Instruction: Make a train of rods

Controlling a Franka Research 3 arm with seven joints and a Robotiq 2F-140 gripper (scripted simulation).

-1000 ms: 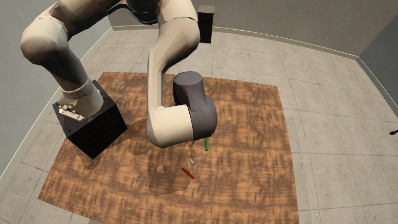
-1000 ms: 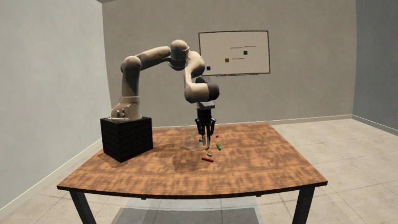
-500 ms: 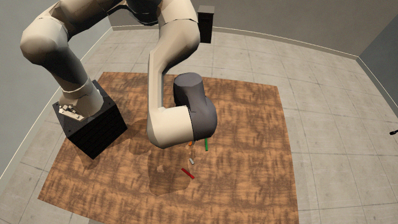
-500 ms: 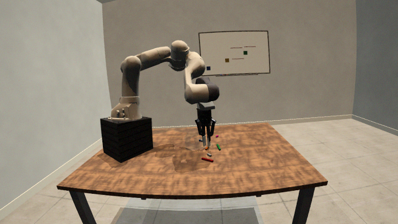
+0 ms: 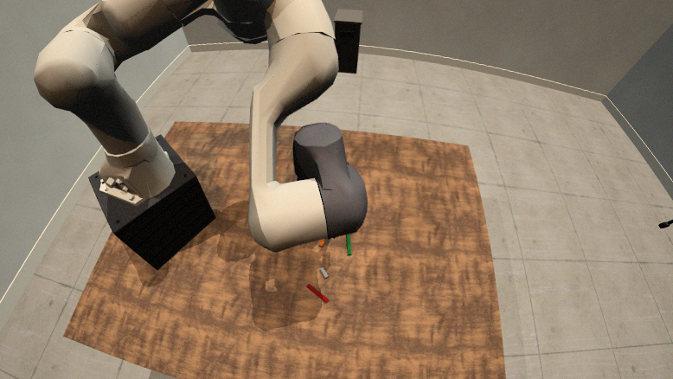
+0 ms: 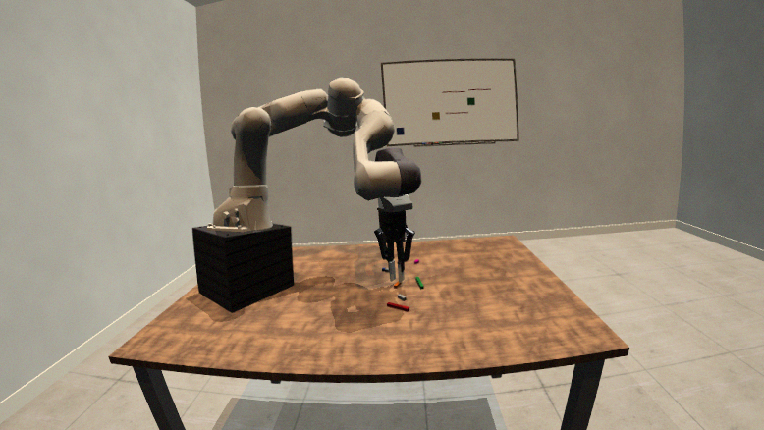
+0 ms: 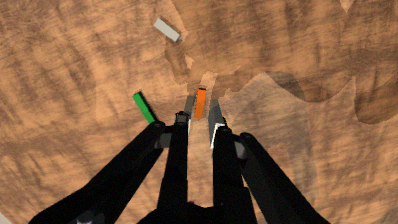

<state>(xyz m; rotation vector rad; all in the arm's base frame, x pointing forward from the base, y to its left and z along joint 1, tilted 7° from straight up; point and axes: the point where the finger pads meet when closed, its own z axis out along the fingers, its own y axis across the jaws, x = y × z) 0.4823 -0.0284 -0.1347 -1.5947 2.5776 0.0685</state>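
The orange rod is 5 cm below my hand. Round my hand: green rod: 7 cm ahead, 5 cm below; red rod: 16 cm to the right, 5 cm below; blue rod: 14 cm to the left, 5 cm below, 4 cm behind.
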